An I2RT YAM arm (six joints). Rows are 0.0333 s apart.
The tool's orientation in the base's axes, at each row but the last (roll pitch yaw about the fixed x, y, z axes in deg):
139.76 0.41 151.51
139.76 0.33 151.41
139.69 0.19 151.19
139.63 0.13 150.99
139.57 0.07 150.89
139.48 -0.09 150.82
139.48 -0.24 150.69
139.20 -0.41 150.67
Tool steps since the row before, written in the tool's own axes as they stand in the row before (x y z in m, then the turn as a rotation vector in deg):
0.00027 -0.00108 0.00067 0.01 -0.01 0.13
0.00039 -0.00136 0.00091 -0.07 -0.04 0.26
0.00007 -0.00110 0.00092 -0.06 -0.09 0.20
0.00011 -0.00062 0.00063 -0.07 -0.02 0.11
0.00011 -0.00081 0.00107 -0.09 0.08 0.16
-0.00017 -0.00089 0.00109 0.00 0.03 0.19
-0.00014 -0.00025 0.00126 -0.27 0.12 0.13
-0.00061 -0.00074 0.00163 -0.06 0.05 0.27
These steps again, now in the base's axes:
-0.00042 -0.00022 -0.00121 0.03 0.07 -0.11
-0.00055 -0.00021 -0.00158 0.13 0.09 -0.22
-0.00017 -0.00018 -0.00141 0.08 0.02 -0.21
-0.00013 0.00000 -0.00088 0.09 0.01 -0.10
-0.00006 0.00012 -0.00134 0.16 0.10 -0.07
0.00016 -0.00005 -0.00141 0.07 0.13 -0.12
0.00043 0.00048 -0.00112 0.32 0.02 -0.02
0.00077 0.00015 -0.00172 0.16 0.16 -0.17

